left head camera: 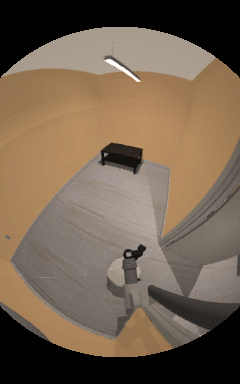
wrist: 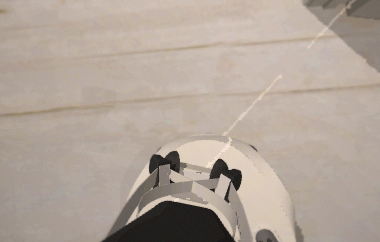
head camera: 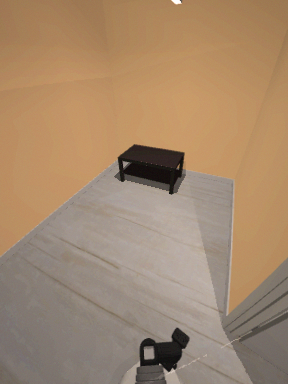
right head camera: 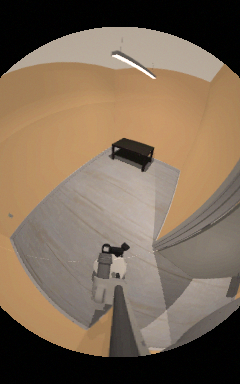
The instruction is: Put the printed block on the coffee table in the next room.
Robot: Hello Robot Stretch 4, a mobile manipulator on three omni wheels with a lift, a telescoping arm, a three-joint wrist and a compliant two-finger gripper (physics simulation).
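Seen in the pictures: gripper, between the fingertips: (wrist: 195,168); robot's base, origin of its link: (left head camera: 123,271) (right head camera: 110,266).
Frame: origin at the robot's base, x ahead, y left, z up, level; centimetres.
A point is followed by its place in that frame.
Note:
The dark coffee table (head camera: 152,155) @(x 239.1, y -22.5, z 42.2 cm) (left head camera: 121,149) @(x 236.0, y -19.6, z 42.2 cm) (right head camera: 133,145) @(x 238.0, y -22.4, z 42.3 cm) stands upright at the far end of the room near the walls, with a lower shelf and a bare top. My gripper (wrist: 195,168) @(x 17.1, y -8.7, z 43.6 cm) is far from it, above my pale round base. Its dark fingertips stand a little apart in the wrist view, shut on a small pale grey block (wrist: 194,175) @(x 17.0, y -8.6, z 46.1 cm) with faint dark marks. Much of the block is hidden by the gripper's strips and blends with the base. In the head views the black wrist parts show, and the fingertips are hidden.
Orange walls (head camera: 55,165) @(x 188.4, y 101.1, z 60.1 cm) enclose the room at left, back and right. A grey door frame (head camera: 265,302) @(x 32.9, y -60.1, z 59.5 cm) (left head camera: 200,205) @(x 35.8, y -57.3, z 100.6 cm) stands close on the right. The pale wooden floor (head camera: 135,240) @(x 119.5, y 7.7, z -2.7 cm) stretches from my base (wrist: 270,200) @(x -1.3, y -15.3, z 18.6 cm) to the table. A lamp (left head camera: 122,69) @(x 165.2, y -9.0, z 205.0 cm) hangs from the ceiling.

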